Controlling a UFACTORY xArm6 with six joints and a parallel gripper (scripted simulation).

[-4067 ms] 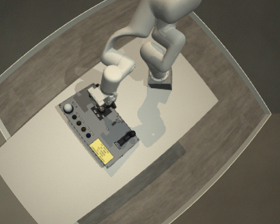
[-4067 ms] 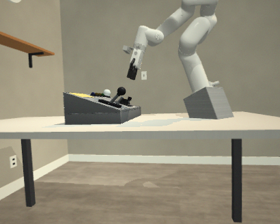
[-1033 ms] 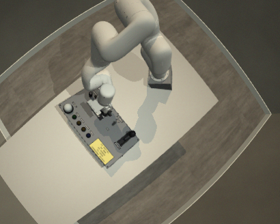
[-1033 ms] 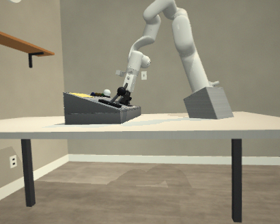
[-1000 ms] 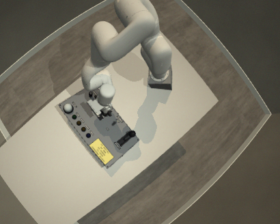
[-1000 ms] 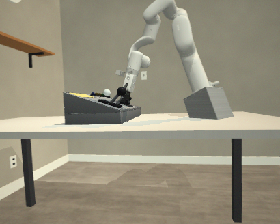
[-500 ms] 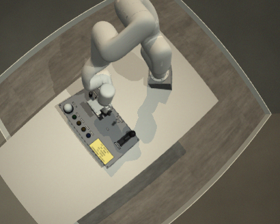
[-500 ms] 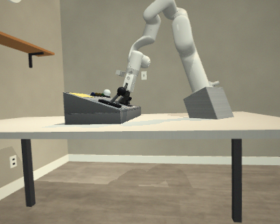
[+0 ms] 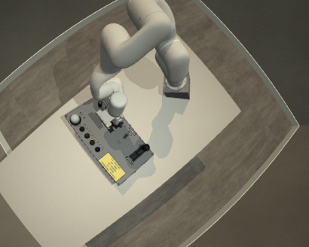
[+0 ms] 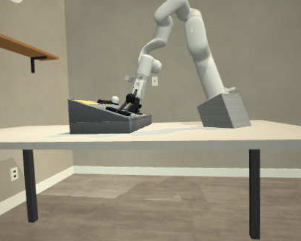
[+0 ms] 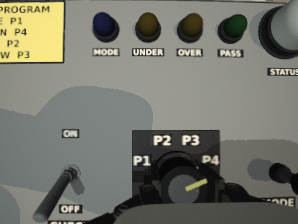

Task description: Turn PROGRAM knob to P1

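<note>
Now: the grey sloped console 6 cm to the left of my hand, 4 cm ahead of it and 3 cm below it. Round my hand: check toggle (12 cm to the left, 1 cm below, 1 cm ahead); black lever (24 cm to the left, 1 cm ahead, 1 cm above); mode knob (12 cm to the right, 1 cm behind).
</note>
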